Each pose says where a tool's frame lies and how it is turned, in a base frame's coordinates. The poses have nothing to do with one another.
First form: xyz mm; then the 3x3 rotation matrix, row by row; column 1 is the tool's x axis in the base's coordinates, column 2 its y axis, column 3 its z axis. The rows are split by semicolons.
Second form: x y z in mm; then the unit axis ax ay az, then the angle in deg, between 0 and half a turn. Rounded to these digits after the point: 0 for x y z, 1 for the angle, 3 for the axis.
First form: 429 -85 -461; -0.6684 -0.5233 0.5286; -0.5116 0.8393 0.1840; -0.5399 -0.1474 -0.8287
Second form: 429 -85 -461 -0.296 0.955 0.010 146.0
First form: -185 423 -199; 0.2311 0.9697 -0.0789; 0.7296 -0.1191 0.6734; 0.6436 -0.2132 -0.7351
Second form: -185 423 -199 -0.759 -0.618 -0.205 144.2
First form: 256 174 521; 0.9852 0.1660 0.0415; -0.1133 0.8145 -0.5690; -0.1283 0.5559 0.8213
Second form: 256 174 521 0.960 0.145 -0.238 35.9
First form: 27 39 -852; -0.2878 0.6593 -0.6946; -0.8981 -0.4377 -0.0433; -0.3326 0.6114 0.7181
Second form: 27 39 -852 0.379 -0.210 -0.901 120.2
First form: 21 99 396; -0.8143 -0.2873 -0.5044; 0.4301 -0.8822 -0.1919; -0.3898 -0.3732 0.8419
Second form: 21 99 396 -0.242 -0.153 0.958 158.0
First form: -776 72 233; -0.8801 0.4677 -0.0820; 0.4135 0.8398 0.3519; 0.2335 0.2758 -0.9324
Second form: -776 72 233 -0.231 -0.959 -0.165 170.5
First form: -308 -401 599; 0.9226 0.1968 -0.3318; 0.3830 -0.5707 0.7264; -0.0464 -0.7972 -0.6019
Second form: -308 -401 599 -0.976 -0.183 0.119 128.7
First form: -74 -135 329; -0.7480 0.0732 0.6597; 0.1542 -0.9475 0.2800; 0.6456 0.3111 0.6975
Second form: -74 -135 329 0.354 0.160 0.921 177.5
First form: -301 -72 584; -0.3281 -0.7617 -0.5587; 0.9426 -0.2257 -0.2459; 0.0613 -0.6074 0.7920
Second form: -301 -72 584 -0.195 -0.335 0.922 112.4
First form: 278 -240 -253; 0.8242 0.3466 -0.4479; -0.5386 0.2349 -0.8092; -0.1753 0.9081 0.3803
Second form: 278 -240 -253 0.880 -0.140 -0.454 77.3
